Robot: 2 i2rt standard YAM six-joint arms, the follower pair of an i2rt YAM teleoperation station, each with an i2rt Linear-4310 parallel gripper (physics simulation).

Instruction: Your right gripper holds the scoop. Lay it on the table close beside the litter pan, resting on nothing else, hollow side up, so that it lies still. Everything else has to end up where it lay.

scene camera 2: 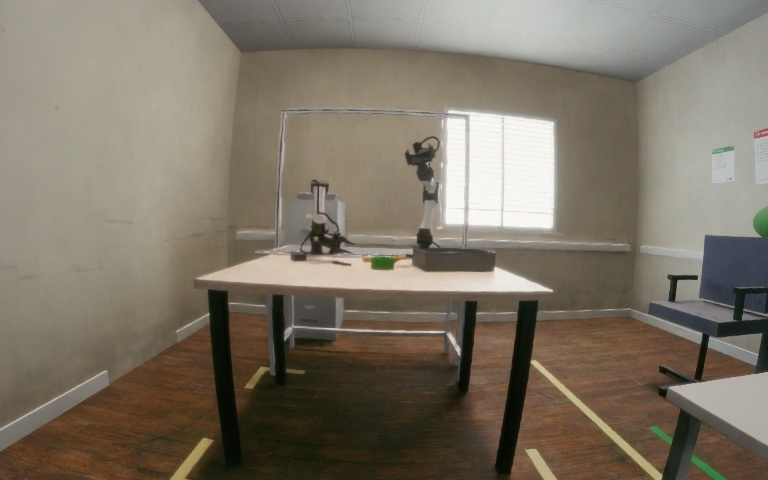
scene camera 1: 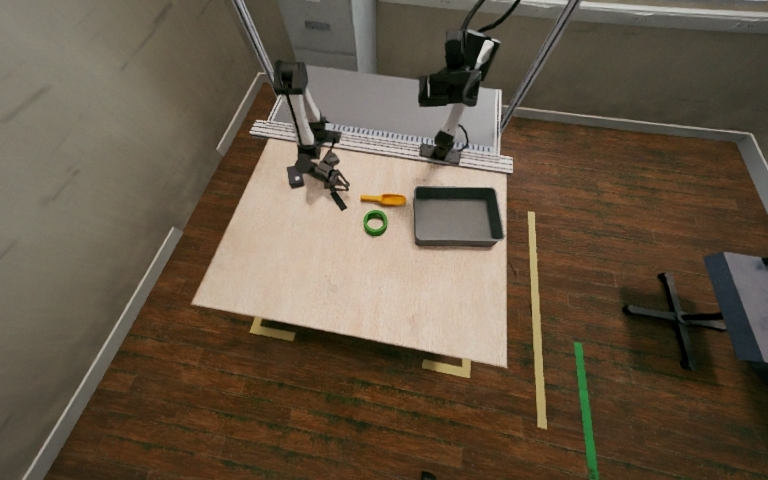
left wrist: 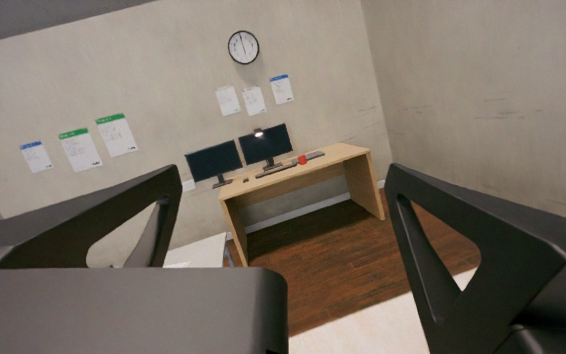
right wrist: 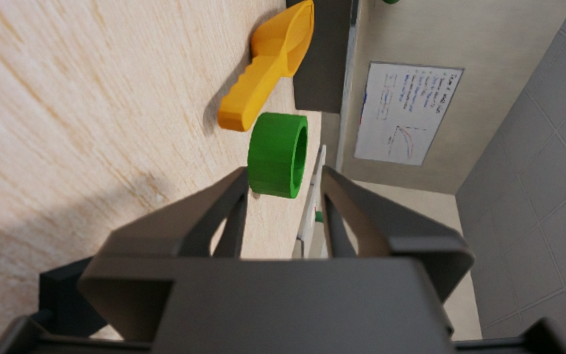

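Seen in the pictures: left gripper, between the fingertips: (scene camera 2: pixel 418 146) (scene camera 1: pixel 439 99) (left wrist: pixel 283 175); right gripper, between the fingertips: (scene camera 2: pixel 353 248) (scene camera 1: pixel 349 188) (right wrist: pixel 284 176); left arm's base, origin of its link: (scene camera 1: pixel 439 154); right arm's base, origin of its link: (scene camera 2: pixel 316 254) (scene camera 1: pixel 320 137).
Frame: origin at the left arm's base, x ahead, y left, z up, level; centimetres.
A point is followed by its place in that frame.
The orange scoop (scene camera 1: pixel 390 199) {z -0.2, x 30.5, y -16.9 cm} (scene camera 2: pixel 398 258) {z 2.2, x 33.8, y -13.4 cm} (right wrist: pixel 270 62) {z 1.6, x 31.6, y -23.1 cm} lies on the table, hollow side up, its bowl end a small gap to the left of the grey litter pan (scene camera 1: pixel 455 244) {z 0.9, x 44.7, y 14.3 cm} (scene camera 2: pixel 453 261) {z 3.1, x 45.7, y 10.3 cm} (right wrist: pixel 317 92) {z 2.7, x 43.5, y -2.9 cm} in scene camera 1. Its handle points left, towards my right gripper (scene camera 1: pixel 344 185) {z 5.7, x 33.1, y -34.6 cm} (right wrist: pixel 286 170) {z 5.7, x 33.1, y -34.6 cm}. That gripper is open, with nothing between its fingers, low over the table and apart from the handle end. My left gripper (left wrist: pixel 283 175) {z 53.9, x 34.6, y -6.0 cm} is open and empty, high above the table's back edge.
A green ring (scene camera 1: pixel 368 230) {z 2.1, x 48.5, y -21.7 cm} (scene camera 2: pixel 382 262) {z 1.9, x 49.0, y -19.7 cm} (right wrist: pixel 269 155) {z 1.0, x 40.9, y -23.9 cm} lies in front of the scoop's handle. A thin black strip (scene camera 1: pixel 338 200) {z -0.4, x 37.0, y -39.2 cm} (scene camera 2: pixel 341 263) {z -0.6, x 38.8, y -39.0 cm} lies just below my right gripper. A small dark box (scene camera 1: pixel 295 176) {z 2.2, x 31.6, y -61.1 cm} (scene camera 2: pixel 297 256) {z 1.2, x 35.7, y -61.0 cm} lies left of it, beside the right arm.
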